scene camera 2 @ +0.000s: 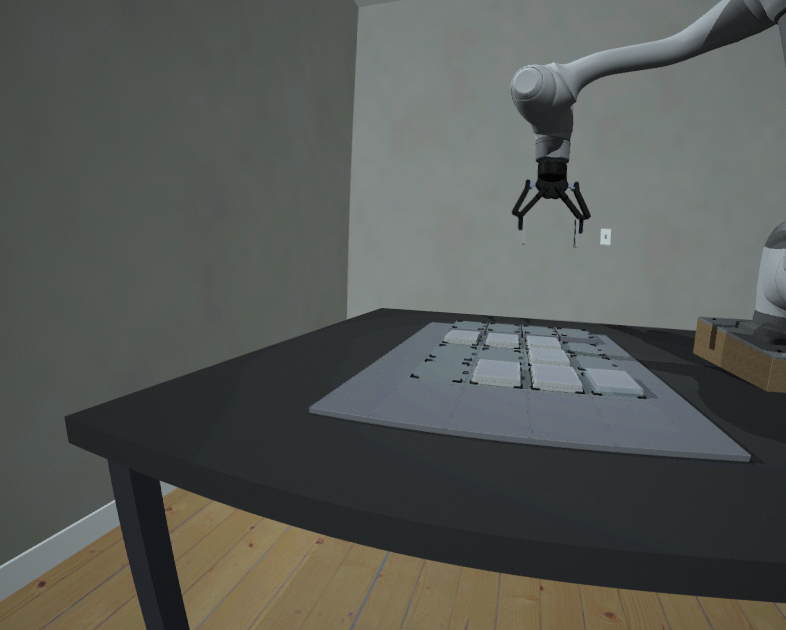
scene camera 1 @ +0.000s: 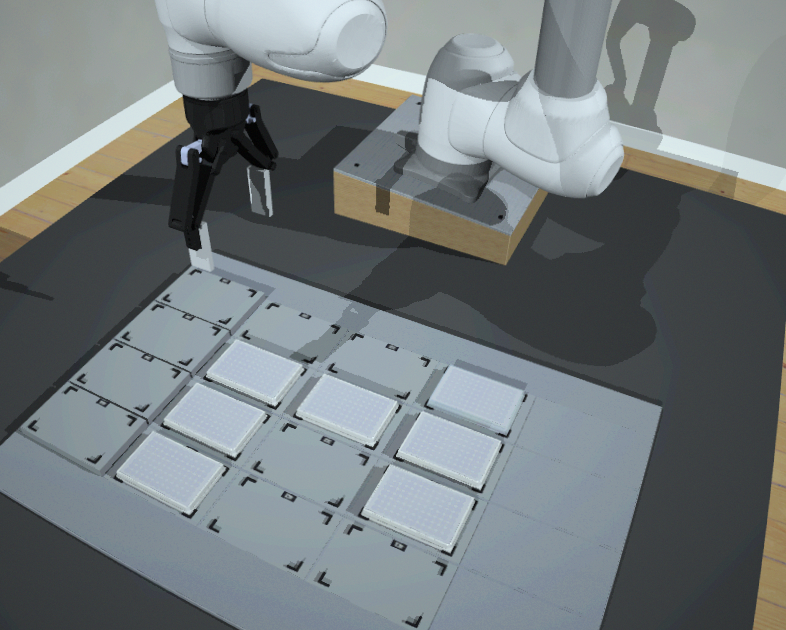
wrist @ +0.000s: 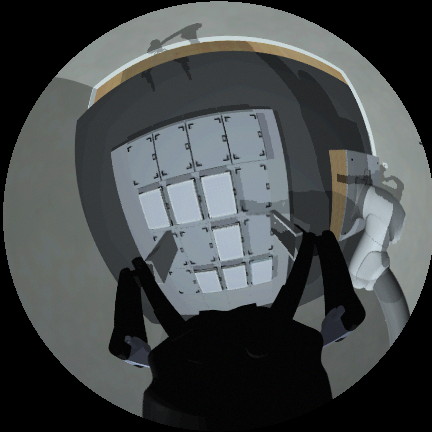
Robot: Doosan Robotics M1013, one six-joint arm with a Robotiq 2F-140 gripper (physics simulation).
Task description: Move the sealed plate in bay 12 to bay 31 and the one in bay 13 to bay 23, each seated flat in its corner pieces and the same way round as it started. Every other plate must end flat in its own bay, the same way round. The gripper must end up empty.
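Where they show: gripper, between the fingertips: [scene camera 2: 549, 245] [scene camera 1: 233, 238] [wrist: 221, 230]; arm's base, origin of its link: [scene camera 2: 784, 336] [scene camera 1: 452, 166] [wrist: 361, 198].
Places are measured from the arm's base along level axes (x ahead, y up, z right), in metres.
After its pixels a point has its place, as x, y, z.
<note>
My gripper [scene camera 1: 232, 239] {0.603, 0.181, 0.033} [scene camera 2: 549, 244] {0.603, 0.181, 0.033} [wrist: 221, 230] {0.603, 0.181, 0.033} is wide open and empty, high above the board. The number labels are too small to read; by layout, a white sealed plate [scene camera 1: 254, 370] {0.605, -0.068, 0.028} [scene camera 2: 543, 341] {0.600, -0.068, 0.018} [wrist: 218, 195] {0.603, -0.068, 0.031} lies flat in bay 23. Another white plate [scene camera 1: 417, 505] {0.684, -0.068, -0.304} [scene camera 2: 497, 372] {0.678, -0.068, -0.333} [wrist: 208, 281] {0.680, -0.068, -0.300} lies flat in bay 31. Bay 13 [scene camera 1: 291, 328] {0.486, -0.082, 0.045} [wrist: 254, 186] {0.491, -0.082, 0.045} and bay 12 [scene camera 1: 380, 364] {0.478, -0.082, -0.123} [wrist: 257, 235] {0.486, -0.082, -0.122} show bare floors with corner pieces. Both plates appear to sit inside their corners.
Other plates lie flat in bays 33 [scene camera 1: 215, 420] {0.714, -0.068, 0.014}, 43 [scene camera 1: 170, 469] {0.815, -0.068, 0.010}, 22 [scene camera 1: 347, 408] {0.592, -0.068, -0.135}, 21 [scene camera 1: 449, 449] {0.580, -0.068, -0.298} and 11 [scene camera 1: 475, 397] {0.472, -0.068, -0.286}. The grey board [scene camera 1: 557, 498] {0.567, -0.082, -0.460} [scene camera 2: 524, 426] {0.614, -0.082, -0.534} rests on the dark table [scene camera 2: 229, 420] {0.983, -0.092, -0.672}. The arm's base block [scene camera 1: 419, 226] {0.139, -0.063, -0.005} stands behind the board in scene camera 1.
</note>
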